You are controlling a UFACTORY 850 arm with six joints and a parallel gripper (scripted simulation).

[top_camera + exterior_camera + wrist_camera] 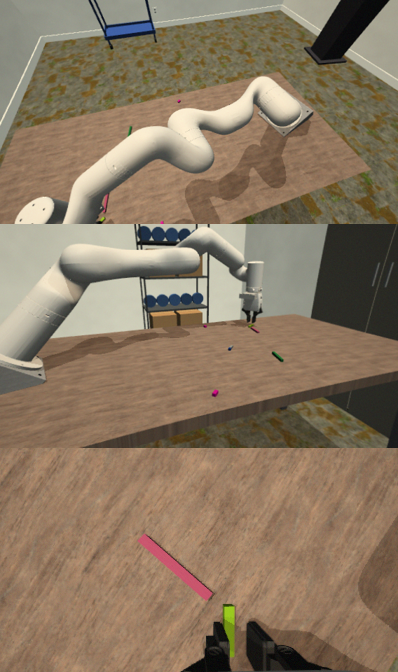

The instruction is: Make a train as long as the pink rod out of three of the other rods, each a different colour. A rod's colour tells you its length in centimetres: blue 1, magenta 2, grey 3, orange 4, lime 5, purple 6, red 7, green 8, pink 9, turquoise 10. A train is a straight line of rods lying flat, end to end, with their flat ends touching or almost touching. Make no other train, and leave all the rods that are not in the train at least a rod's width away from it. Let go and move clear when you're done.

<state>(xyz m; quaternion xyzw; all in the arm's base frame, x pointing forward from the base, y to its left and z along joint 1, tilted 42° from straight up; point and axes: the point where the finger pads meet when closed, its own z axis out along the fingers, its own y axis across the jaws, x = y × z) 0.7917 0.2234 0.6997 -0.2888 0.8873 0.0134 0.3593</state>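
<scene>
My hand is 40 mm above the lime rod. Round my hand: blue rod (330 mm to the right, 230 mm behind, 40 mm below); grey rod (310 mm to the right, 220 mm behind, 40 mm below); pink rod (80 mm to the right, 40 mm below, 10 mm behind).
</scene>
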